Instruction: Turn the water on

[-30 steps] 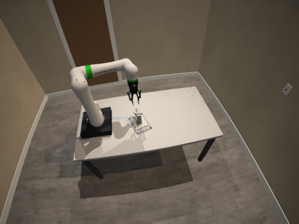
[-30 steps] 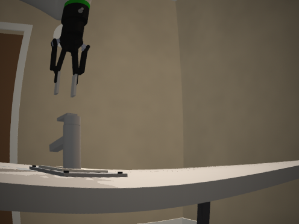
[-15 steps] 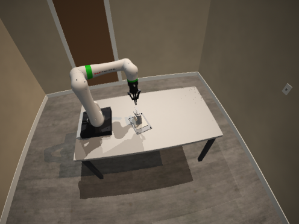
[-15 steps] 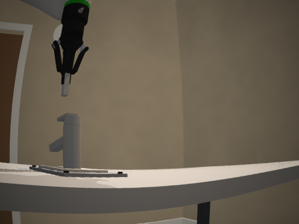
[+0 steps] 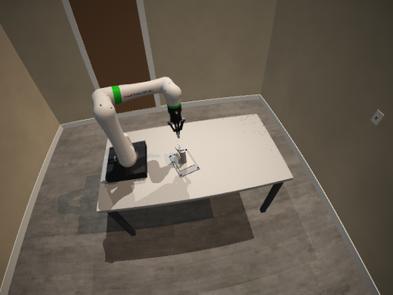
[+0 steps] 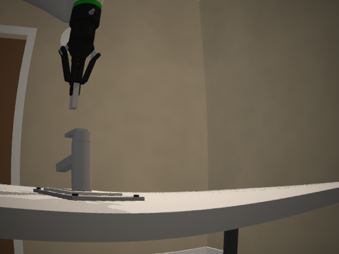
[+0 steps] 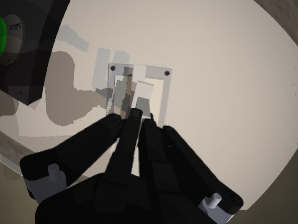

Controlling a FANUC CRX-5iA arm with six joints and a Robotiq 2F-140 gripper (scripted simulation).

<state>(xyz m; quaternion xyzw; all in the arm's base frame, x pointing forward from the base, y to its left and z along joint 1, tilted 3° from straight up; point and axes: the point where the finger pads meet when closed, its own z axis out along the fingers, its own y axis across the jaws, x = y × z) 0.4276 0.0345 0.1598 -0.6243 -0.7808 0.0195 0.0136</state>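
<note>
The tap lever lies 1 cm ahead of my hand, 3 cm to the right of it and 10 cm below it. The rest, counted from my hand: square metal base plate: 2 cm ahead, 8 cm to the right, 25 cm below; then tap: 1 cm ahead, 5 cm to the right, 15 cm below.
</note>
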